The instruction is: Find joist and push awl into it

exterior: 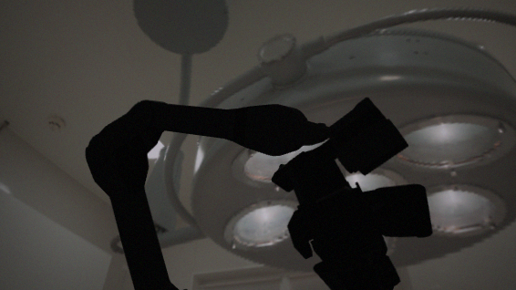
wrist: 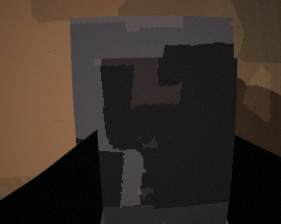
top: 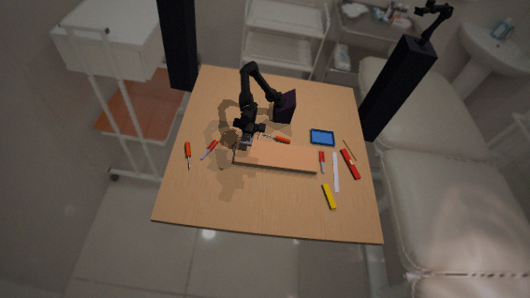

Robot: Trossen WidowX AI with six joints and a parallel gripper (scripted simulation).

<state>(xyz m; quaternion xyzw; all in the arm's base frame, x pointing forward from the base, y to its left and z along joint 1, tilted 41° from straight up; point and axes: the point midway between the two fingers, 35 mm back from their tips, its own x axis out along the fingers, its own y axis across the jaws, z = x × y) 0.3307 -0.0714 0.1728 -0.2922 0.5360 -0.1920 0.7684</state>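
Now: gripper tip 4 cm past the green light and 3 cm below it. From my gripper tip the other things lie so: brown-handled awl (16 cm behind, 8 cm to the left, 13 cm below); then blue tray (23 cm behind, 50 cm to the left, 13 cm below); then stud finder (2 cm behind, 2 cm above).
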